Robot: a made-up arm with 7 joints. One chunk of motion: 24 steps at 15 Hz.
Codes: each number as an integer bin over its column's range. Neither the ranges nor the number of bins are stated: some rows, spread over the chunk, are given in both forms.
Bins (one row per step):
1: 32 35 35 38 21 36
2: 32 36 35 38 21 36
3: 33 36 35 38 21 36
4: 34 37 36 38 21 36
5: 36 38 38 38 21 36
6: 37 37 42 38 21 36
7: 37 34 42 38 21 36
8: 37 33 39 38 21 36
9: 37 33 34 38 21 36
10: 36 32 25 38 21 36
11: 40 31 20 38 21 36
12: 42 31 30 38 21 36
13: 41 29 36 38 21 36
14: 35 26 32 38 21 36
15: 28 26 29 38 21 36
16: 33 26 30 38 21 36
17: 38 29 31 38 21 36
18: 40 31 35 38 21 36
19: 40 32 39 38 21 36
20: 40 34 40 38 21 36
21: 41 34 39 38 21 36
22: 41 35 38 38 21 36
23: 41 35 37 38 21 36
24: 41 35 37 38 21 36
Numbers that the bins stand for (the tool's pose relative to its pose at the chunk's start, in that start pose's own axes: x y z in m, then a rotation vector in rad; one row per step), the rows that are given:
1: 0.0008 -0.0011 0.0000 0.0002 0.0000 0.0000
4: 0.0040 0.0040 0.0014 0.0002 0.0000 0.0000
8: 0.0087 -0.0062 0.0057 0.0002 0.0000 0.0000
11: 0.0135 -0.0113 -0.0214 0.0002 0.0000 0.0000
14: 0.0056 -0.0240 -0.0043 0.0002 0.0000 0.0000
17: 0.0103 -0.0163 -0.0057 0.0002 0.0000 0.0000
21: 0.0151 -0.0037 0.0057 0.0002 0.0000 0.0000
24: 0.0151 -0.0011 0.0029 0.0002 0.0000 0.0000
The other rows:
2: 0.0008 0.0014 0.0000 0.0002 0.0000 0.0000
3: 0.0024 0.0014 0.0000 0.0002 0.0000 0.0000
5: 0.0071 0.0065 0.0043 0.0002 0.0000 0.0000
6: 0.0087 0.0040 0.0100 0.0002 0.0000 0.0000
7: 0.0087 -0.0037 0.0100 0.0002 0.0000 0.0000
9: 0.0087 -0.0062 -0.0014 0.0002 0.0000 0.0000
10: 0.0071 -0.0087 -0.0143 0.0002 0.0000 0.0000
12: 0.0167 -0.0113 -0.0071 0.0002 0.0000 0.0000
13: 0.0151 -0.0163 0.0014 0.0002 0.0000 0.0000
15: -0.0056 -0.0240 -0.0086 0.0002 0.0000 0.0000
16: 0.0024 -0.0240 -0.0071 0.0002 0.0000 0.0000
18: 0.0135 -0.0113 0.0000 0.0002 0.0000 0.0000
19: 0.0135 -0.0087 0.0057 0.0002 0.0000 0.0000
20: 0.0135 -0.0037 0.0071 0.0002 0.0000 0.0000
22: 0.0151 -0.0011 0.0043 0.0002 0.0000 0.0000
23: 0.0151 -0.0011 0.0029 0.0002 0.0000 0.0000

